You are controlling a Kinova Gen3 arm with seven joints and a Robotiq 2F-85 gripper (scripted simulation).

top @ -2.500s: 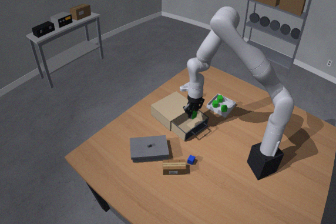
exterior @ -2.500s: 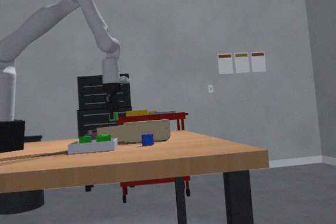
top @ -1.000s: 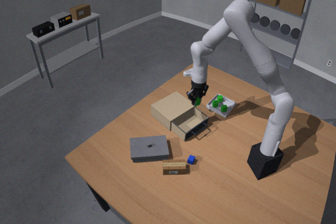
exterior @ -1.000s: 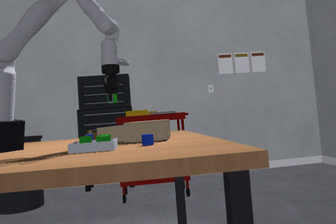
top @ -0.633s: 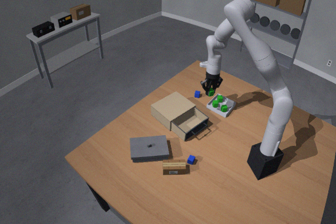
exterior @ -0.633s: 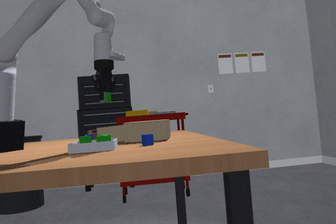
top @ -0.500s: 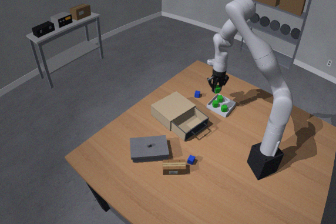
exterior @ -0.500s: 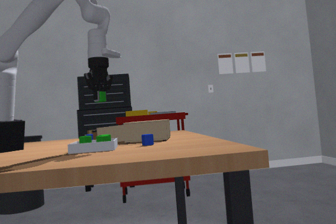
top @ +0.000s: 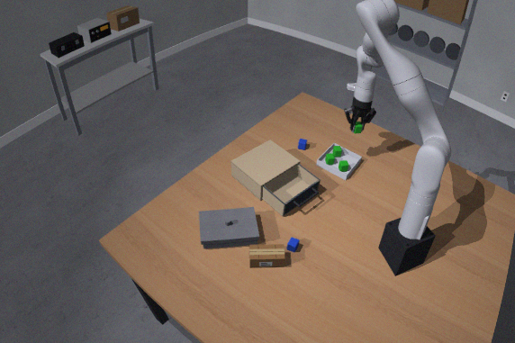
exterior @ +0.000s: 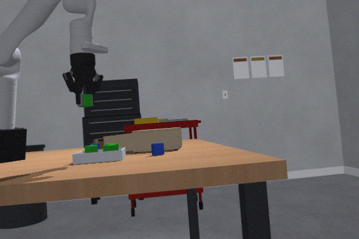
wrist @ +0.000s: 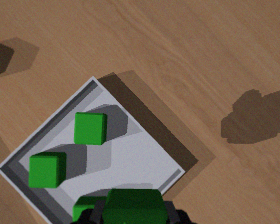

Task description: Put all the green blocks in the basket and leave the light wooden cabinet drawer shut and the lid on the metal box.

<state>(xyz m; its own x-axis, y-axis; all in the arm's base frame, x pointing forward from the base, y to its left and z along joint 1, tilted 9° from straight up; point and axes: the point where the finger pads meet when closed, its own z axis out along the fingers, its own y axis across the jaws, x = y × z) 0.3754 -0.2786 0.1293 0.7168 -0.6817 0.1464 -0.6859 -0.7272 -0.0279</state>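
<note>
My hand is 180 mm above the white basket, 30 mm to the right of it and 30 mm short of it. Round my hand: cardboard box 600 mm to the left, 150 mm below, 30 mm behind; drawer 310 mm to the left, 150 mm below, 90 mm ahead; light wooden cabinet 300 mm to the left, 160 mm ahead, 150 mm below.
</note>
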